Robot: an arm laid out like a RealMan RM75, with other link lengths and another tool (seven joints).
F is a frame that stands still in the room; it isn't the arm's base.
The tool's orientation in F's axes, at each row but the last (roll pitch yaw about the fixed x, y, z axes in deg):
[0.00 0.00 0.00]
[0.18 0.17 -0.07]
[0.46 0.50 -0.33]
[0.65 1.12 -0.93]
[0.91 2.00 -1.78]
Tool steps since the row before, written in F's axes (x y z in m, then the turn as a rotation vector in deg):
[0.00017 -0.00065 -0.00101 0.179 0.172 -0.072]
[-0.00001 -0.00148 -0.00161 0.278 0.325 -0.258]
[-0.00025 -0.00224 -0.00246 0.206 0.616 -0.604]
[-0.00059 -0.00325 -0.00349 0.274 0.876 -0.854]
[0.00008 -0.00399 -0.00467 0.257 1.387 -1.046]
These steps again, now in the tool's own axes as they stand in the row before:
[0.00017 -0.00065 -0.00101 0.179 0.172 -0.072]
[0.00000 -0.00149 -0.00161 0.278 0.325 -0.258]
[-0.00022 -0.00226 -0.00244 0.208 0.612 -0.607]
[-0.00047 -0.00330 -0.00346 0.276 0.871 -0.859]
[0.00037 -0.00406 -0.00460 0.250 1.378 -1.060]

